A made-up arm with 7 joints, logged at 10 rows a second.
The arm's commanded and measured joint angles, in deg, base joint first. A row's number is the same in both.
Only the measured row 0 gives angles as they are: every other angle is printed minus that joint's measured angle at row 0.
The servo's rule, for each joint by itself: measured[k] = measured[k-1] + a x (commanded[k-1-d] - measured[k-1]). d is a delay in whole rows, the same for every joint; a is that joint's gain. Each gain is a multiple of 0.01, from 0.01 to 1. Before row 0 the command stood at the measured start. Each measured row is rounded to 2 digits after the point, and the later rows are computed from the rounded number. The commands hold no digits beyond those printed.
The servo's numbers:
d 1
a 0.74 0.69 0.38 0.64 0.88 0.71 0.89
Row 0, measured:
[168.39, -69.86, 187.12, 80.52, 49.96, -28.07, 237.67]
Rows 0 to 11, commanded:
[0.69, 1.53, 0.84, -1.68, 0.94, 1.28, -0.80]
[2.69, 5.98, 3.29, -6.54, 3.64, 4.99, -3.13]
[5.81, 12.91, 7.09, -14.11, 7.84, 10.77, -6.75]
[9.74, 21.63, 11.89, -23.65, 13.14, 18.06, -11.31]
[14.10, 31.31, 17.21, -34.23, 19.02, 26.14, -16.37]
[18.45, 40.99, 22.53, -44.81, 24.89, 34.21, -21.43]
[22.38, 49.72, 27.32, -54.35, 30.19, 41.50, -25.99]
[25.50, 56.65, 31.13, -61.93, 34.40, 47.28, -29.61]
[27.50, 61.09, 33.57, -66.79, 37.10, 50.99, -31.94]
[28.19, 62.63, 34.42, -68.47, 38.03, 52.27, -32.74]
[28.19, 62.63, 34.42, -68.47, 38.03, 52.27, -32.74]
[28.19, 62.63, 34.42, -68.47, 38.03, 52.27, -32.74]
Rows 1 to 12, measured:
[0.00, 0.00, 0.00, 0.00, 0.00, 0.00, 0.00]
[0.51, 1.06, 0.32, -1.08, 0.83, 0.91, -0.71]
[2.12, 4.45, 1.45, -4.57, 3.30, 3.81, -2.86]
[4.85, 10.29, 3.59, -10.68, 7.30, 8.75, -6.32]
[8.47, 18.11, 6.74, -18.98, 12.44, 15.36, -10.76]
[12.64, 27.22, 10.72, -28.74, 18.23, 23.01, -15.75]
[16.94, 36.72, 15.21, -39.02, 24.09, 30.96, -20.81]
[20.97, 45.69, 19.81, -48.83, 29.46, 38.44, -25.42]
[24.32, 53.25, 24.11, -57.21, 33.81, 44.72, -29.15]
[26.67, 58.66, 27.70, -63.34, 36.71, 49.17, -31.63]
[27.79, 61.40, 30.25, -66.62, 37.87, 51.37, -32.62]
[28.09, 62.25, 31.83, -67.80, 38.01, 52.01, -32.73]

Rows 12 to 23, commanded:
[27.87, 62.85, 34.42, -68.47, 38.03, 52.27, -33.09]
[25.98, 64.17, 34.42, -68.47, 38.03, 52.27, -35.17]
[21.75, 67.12, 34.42, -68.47, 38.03, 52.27, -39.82]
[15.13, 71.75, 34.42, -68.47, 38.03, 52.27, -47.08]
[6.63, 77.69, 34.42, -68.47, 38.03, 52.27, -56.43]
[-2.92, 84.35, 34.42, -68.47, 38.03, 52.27, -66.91]
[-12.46, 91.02, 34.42, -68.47, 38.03, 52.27, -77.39]
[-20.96, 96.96, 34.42, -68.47, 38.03, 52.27, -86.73]
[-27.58, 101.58, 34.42, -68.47, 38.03, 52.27, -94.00]
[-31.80, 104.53, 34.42, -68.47, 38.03, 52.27, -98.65]
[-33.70, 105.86, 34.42, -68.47, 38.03, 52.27, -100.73]
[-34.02, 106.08, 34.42, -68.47, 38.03, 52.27, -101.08]
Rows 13 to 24, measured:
[28.16, 62.51, 32.81, -68.23, 38.03, 52.19, -32.74]
[27.95, 62.74, 33.42, -68.38, 38.03, 52.25, -33.05]
[26.49, 63.73, 33.80, -68.44, 38.03, 52.26, -34.94]
[22.98, 66.07, 34.04, -68.46, 38.03, 52.27, -39.28]
[17.17, 69.99, 34.18, -68.47, 38.03, 52.27, -46.22]
[9.37, 75.30, 34.27, -68.47, 38.03, 52.27, -55.31]
[0.28, 81.54, 34.33, -68.47, 38.03, 52.27, -65.63]
[-9.15, 88.08, 34.36, -68.47, 38.03, 52.27, -76.10]
[-17.89, 94.21, 34.38, -68.47, 38.03, 52.27, -85.56]
[-25.06, 99.30, 34.40, -68.47, 38.03, 52.27, -93.07]
[-30.05, 102.91, 34.41, -68.47, 38.03, 52.27, -98.04]
[-32.75, 104.95, 34.41, -68.47, 38.03, 52.27, -100.43]

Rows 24 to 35, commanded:
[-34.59, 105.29, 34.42, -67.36, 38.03, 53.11, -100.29]
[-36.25, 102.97, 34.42, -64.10, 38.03, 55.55, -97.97]
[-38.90, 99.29, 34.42, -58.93, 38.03, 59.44, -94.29]
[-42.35, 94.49, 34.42, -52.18, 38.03, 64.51, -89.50]
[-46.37, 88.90, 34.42, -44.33, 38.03, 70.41, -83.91]
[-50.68, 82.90, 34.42, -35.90, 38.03, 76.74, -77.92]
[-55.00, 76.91, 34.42, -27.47, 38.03, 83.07, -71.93]
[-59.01, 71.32, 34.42, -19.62, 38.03, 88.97, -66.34]
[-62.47, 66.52, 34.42, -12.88, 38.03, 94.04, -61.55]
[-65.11, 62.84, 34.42, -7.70, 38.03, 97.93, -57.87]
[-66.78, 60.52, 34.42, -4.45, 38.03, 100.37, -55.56]
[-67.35, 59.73, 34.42, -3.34, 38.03, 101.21, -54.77]
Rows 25 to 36, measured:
[-33.69, 105.73, 34.41, -68.47, 38.03, 52.27, -101.01]
[-34.36, 105.43, 34.41, -67.76, 38.03, 52.87, -100.37]
[-35.76, 103.73, 34.41, -65.42, 38.03, 54.77, -98.23]
[-38.08, 100.67, 34.41, -61.27, 38.03, 58.09, -94.72]
[-41.24, 96.41, 34.41, -55.45, 38.03, 62.65, -90.07]
[-45.04, 91.23, 34.41, -48.33, 38.03, 68.16, -84.59]
[-49.21, 85.48, 34.41, -40.37, 38.03, 74.25, -78.65]
[-53.49, 79.57, 34.41, -32.11, 38.03, 80.51, -72.67]
[-57.57, 73.88, 34.41, -24.12, 38.03, 86.52, -67.04]
[-61.20, 68.80, 34.41, -16.93, 38.03, 91.86, -62.15]
[-64.09, 64.69, 34.41, -11.02, 38.03, 96.17, -58.34]
[-66.08, 61.81, 34.41, -6.82, 38.03, 99.15, -55.87]

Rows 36 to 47, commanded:
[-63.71, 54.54, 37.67, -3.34, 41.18, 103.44, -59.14]
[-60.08, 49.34, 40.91, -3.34, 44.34, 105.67, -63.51]
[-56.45, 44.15, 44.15, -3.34, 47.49, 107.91, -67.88]
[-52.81, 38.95, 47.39, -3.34, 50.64, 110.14, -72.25]
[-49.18, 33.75, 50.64, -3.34, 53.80, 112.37, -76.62]
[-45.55, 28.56, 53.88, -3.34, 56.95, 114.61, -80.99]
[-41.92, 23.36, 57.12, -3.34, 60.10, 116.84, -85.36]
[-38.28, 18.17, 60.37, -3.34, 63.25, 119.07, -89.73]
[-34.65, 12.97, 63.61, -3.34, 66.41, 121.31, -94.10]
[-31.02, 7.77, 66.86, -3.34, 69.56, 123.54, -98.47]
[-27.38, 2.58, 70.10, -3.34, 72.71, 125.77, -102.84]
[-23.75, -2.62, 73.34, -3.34, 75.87, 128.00, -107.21]
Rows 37 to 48, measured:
[-67.02, 60.37, 34.41, -4.59, 38.03, 100.61, -54.89]
[-64.57, 56.35, 35.65, -3.79, 40.80, 102.62, -58.67]
[-61.25, 51.51, 37.65, -3.50, 43.92, 104.79, -62.98]
[-57.70, 46.43, 40.12, -3.40, 47.06, 107.01, -67.34]
[-54.08, 41.27, 42.88, -3.36, 50.21, 109.23, -71.71]
[-50.45, 36.08, 45.83, -3.35, 53.37, 111.46, -76.08]
[-46.82, 30.89, 48.89, -3.34, 56.52, 113.70, -80.45]
[-43.19, 25.69, 52.02, -3.34, 59.67, 115.93, -84.82]
[-39.56, 20.50, 55.19, -3.34, 62.82, 118.16, -89.19]
[-35.93, 15.30, 58.39, -3.34, 65.98, 120.40, -93.56]
[-32.30, 10.10, 61.61, -3.34, 69.13, 122.63, -97.93]
[-28.66, 4.91, 64.84, -3.34, 72.28, 124.86, -102.30]

